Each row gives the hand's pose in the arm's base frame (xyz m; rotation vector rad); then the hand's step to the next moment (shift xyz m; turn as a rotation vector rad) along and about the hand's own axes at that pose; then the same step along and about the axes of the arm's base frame.
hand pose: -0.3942 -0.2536 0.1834 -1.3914 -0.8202 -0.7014
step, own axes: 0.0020 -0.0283 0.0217 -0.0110 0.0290 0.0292
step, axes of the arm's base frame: -0.0242 0.0198 0.0174 0.0155 0.0306 -0.0253
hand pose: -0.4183 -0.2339 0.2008 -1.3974 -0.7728 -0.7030
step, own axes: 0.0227 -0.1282 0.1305 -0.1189 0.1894 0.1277
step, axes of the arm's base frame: -0.0986 0.1234 0.0951 0.0777 0.1360 -0.2044
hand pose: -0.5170 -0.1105 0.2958 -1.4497 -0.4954 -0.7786
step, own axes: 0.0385 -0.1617 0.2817 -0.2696 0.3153 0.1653
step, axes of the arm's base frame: -0.0486 0.2791 0.1634 0.0742 0.1920 -0.3963
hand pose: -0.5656 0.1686 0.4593 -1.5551 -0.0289 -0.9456
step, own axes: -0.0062 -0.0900 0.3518 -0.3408 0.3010 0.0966
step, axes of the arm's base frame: 0.1383 0.3201 0.1016 -0.0174 0.1725 -0.4313
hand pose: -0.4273 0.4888 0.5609 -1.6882 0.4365 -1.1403
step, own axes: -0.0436 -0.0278 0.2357 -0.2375 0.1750 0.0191
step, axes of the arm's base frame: 0.1713 0.1698 -0.0069 -0.0606 0.1092 -0.2679
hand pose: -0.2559 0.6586 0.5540 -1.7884 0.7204 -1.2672
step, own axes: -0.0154 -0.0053 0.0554 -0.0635 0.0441 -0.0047
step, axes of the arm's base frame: 0.0471 0.0311 -0.0121 -0.0255 0.0277 -0.0677
